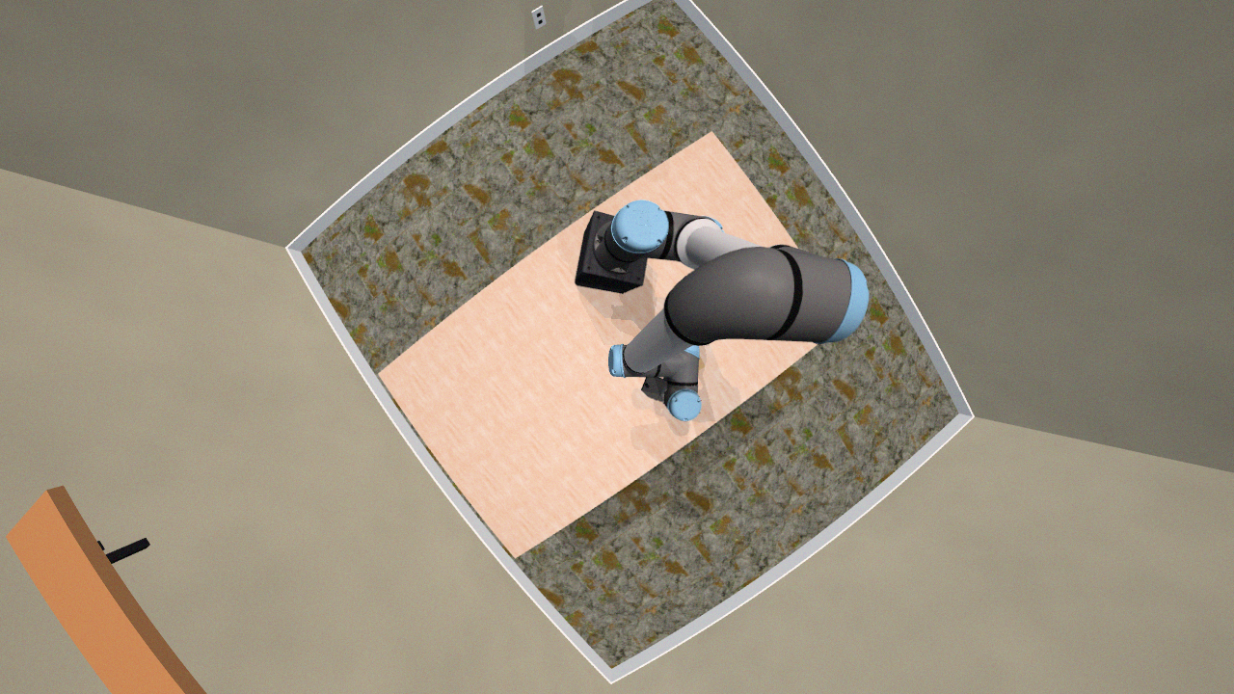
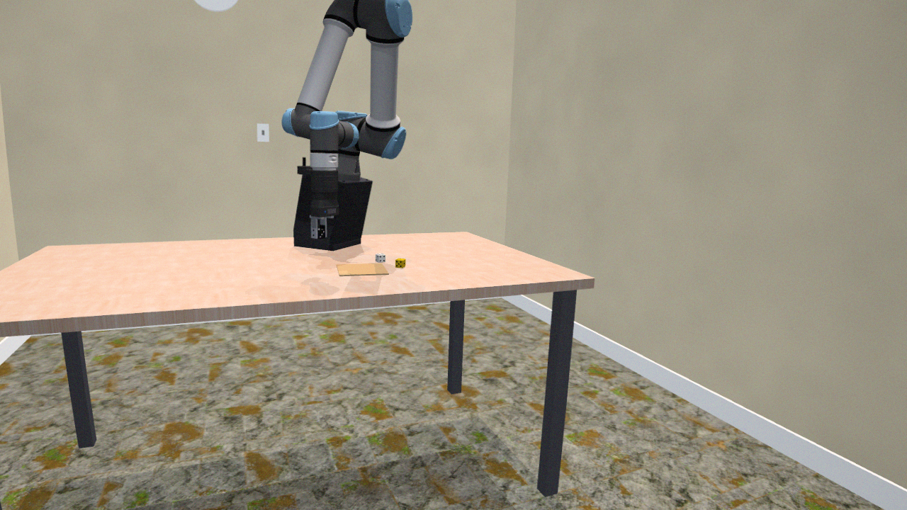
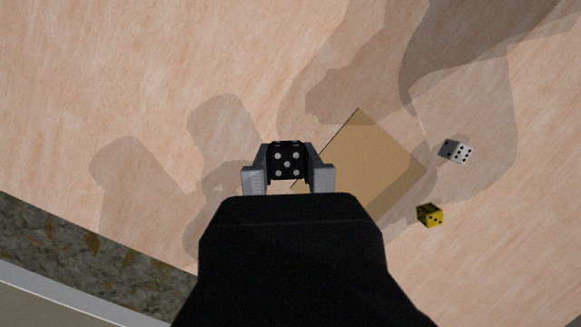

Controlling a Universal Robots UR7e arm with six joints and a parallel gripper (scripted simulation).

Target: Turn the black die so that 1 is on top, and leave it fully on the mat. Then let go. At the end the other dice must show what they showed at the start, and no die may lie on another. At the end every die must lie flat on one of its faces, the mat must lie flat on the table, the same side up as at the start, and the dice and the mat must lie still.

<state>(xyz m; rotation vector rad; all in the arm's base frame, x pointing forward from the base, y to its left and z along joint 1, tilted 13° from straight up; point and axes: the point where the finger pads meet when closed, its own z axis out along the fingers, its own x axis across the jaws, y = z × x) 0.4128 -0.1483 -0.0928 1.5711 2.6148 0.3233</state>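
My hand is 1 cm short of the tan mat, 12 cm to the right of it and 12 cm above it. Also, from my hand: white die (9 cm behind, 21 cm to the left, 11 cm below); black die (1 cm below); yellow die (1 cm ahead, 25 cm to the left, 11 cm below).
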